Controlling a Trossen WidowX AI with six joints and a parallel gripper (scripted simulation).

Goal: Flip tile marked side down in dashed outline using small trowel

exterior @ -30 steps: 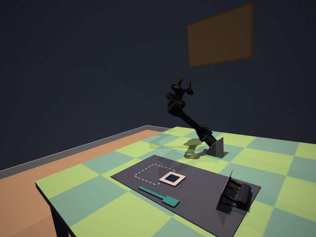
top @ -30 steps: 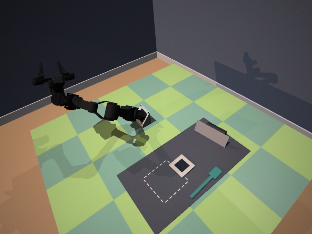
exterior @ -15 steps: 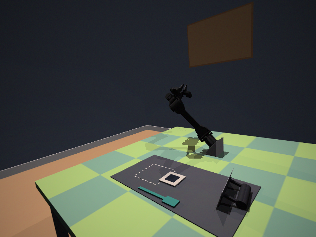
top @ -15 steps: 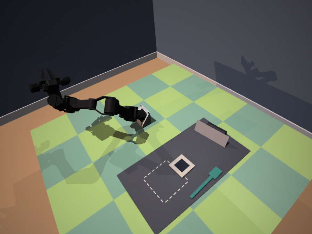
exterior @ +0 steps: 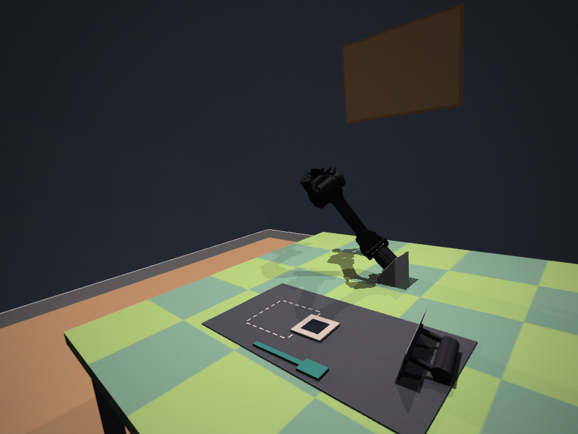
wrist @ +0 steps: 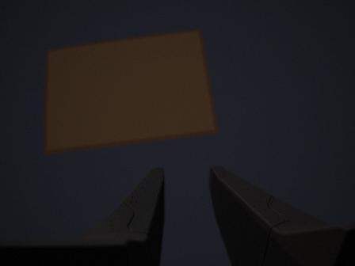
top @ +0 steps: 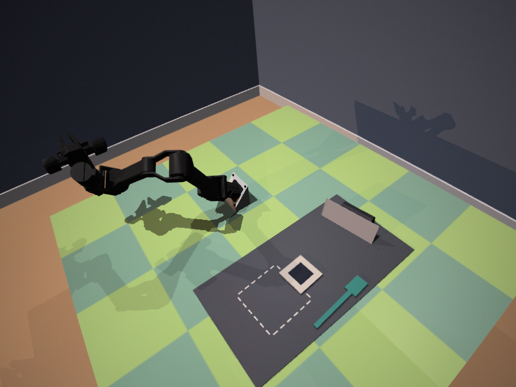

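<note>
Right now my gripper tip is 78 cm short of the teal trowel, 50 cm to the right of it and 38 cm above it. The rest, counted from my gripper tip: tile 65 cm ahead, 44 cm to the left, 38 cm below; dark mat 64 cm ahead, 47 cm to the left, 40 cm below.
</note>
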